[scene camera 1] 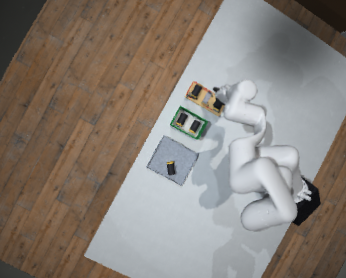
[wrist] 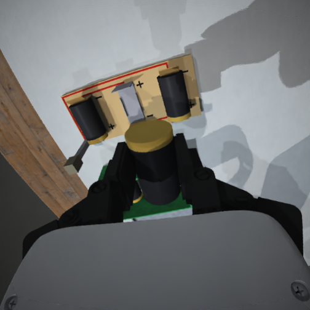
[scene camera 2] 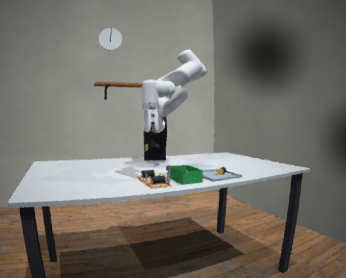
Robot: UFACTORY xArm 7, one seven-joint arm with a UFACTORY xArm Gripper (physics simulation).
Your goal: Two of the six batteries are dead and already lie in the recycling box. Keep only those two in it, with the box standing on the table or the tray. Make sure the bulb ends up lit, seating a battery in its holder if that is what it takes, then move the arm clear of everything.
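Frame: origin at the arm's base, x right, y back, z down, level; metres.
Seen in the pictures: gripper, fingertip midpoint: [scene camera 1: 220, 99] [scene camera 2: 150, 147]; arm's base, link origin: [scene camera 1: 293, 190].
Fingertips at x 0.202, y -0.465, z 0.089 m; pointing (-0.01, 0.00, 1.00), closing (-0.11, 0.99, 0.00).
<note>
Pixels of each thing's top centre, then the offset from my fingertips to it. "*": a spot on its surface instead.
- tan holder board, surface spot: [scene camera 1: 203, 102] * dx -0.023, dy -0.039, dz +0.145 m
- green box, top centre: [scene camera 2: 185, 168] [scene camera 1: 189, 123] dx -0.151, dy -0.057, dz +0.096 m
- grey tray, top centre: [scene camera 1: 172, 160] [scene camera 2: 216, 173] dx -0.348, dy -0.034, dz +0.144 m
- battery, top centre: [scene camera 1: 171, 168] [scene camera 2: 221, 167] dx -0.384, dy -0.026, dz +0.119 m
My gripper [scene camera 1: 220, 93] [scene camera 2: 150, 146] [wrist: 153, 153] is shut on a black battery [wrist: 157, 172] with a gold end and holds it above the table, near the tan holder board [scene camera 1: 203, 102] [wrist: 111, 107]. In the wrist view the board's left battery [wrist: 88, 119] and right battery [wrist: 174, 95] lie in place, gold ends by their plus marks. The grey middle holder [wrist: 131, 103] is empty, its plus mark at the upper end. A small tan-grey block on a stem [wrist: 73, 165], possibly the bulb, shows no glow. The green box [scene camera 1: 185, 131] [scene camera 2: 186, 175] holds two batteries [scene camera 1: 182, 119] [scene camera 1: 195, 125].
A grey tray [scene camera 1: 162, 152] [scene camera 2: 232, 176] lies beside the green box, on the side away from the board. One battery [scene camera 1: 171, 168] [scene camera 2: 221, 171] lies on it. The white table's edge [scene camera 1: 119, 198] runs close by the tray, box and board. A brown shelf [scene camera 2: 117, 84] is on the wall.
</note>
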